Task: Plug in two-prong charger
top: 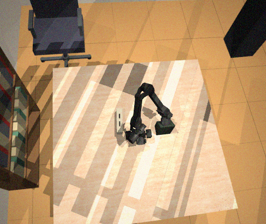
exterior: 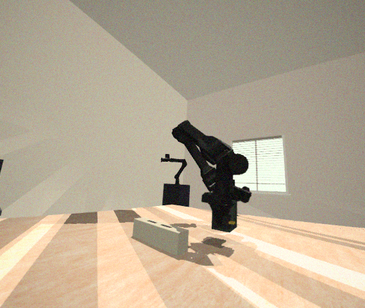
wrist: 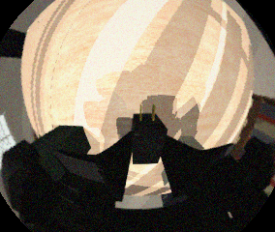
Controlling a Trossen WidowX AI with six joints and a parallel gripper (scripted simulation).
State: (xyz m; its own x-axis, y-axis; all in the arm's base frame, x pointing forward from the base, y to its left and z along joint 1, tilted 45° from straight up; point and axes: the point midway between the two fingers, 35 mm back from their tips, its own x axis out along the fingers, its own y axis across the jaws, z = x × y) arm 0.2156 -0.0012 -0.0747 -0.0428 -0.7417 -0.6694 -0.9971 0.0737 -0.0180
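My gripper tip is 2 cm to the right of the dark charger and 1 cm below it.
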